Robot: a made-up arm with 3 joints.
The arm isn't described. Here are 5 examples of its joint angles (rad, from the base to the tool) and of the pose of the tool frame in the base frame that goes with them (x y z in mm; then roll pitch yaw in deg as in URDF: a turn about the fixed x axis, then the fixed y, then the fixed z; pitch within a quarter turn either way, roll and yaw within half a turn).
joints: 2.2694 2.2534 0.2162
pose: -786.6 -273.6 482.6 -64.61 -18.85 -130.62
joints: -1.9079 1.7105 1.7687
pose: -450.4 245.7 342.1 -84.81 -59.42 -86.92
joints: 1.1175 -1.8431 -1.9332
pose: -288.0 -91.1 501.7 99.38 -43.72 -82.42
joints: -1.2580 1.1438 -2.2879
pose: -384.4 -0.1 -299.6 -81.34 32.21 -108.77
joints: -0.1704 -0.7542 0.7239
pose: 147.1 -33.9 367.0 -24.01 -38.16 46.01
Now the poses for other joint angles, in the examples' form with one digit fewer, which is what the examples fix.
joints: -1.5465 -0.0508 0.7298
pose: 252 91 86 88.1 -41.9 -1.7
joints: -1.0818 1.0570 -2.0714
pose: -354 -47 -360 -73.6 35.3 -106.8
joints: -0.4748 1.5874 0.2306
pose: -420 183 -582 91.3 49.6 91.4
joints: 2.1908 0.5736 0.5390
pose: 135 -333 353 -119.6 8.5 -43.2
